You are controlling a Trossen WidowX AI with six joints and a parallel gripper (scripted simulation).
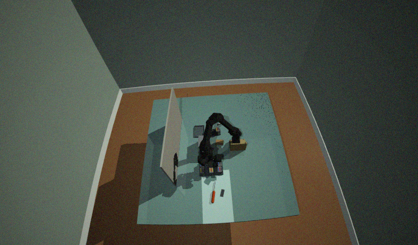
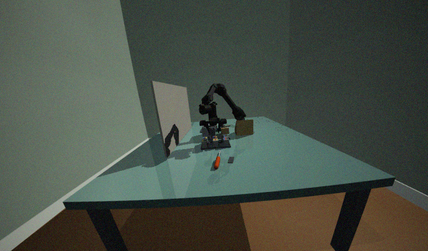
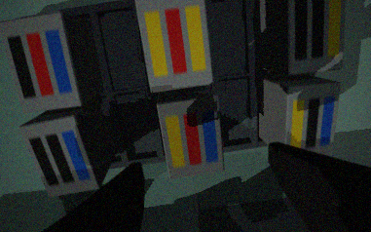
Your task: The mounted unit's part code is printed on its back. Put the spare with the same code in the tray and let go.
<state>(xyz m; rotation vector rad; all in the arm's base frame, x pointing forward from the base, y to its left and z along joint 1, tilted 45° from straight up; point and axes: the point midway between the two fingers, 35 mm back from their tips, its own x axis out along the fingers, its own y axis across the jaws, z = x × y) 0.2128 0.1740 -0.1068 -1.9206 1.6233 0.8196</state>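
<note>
Now: gripper tip 40 mm above the spare block. Round my gripper tip: mounted unit 160 mm to the right, 60 mm ahead, 30 mm below; then tray 350 mm to the right, 130 mm ahead, 70 mm below; then upright panel 310 mm ahead, 150 mm to the right, 150 mm above.
</note>
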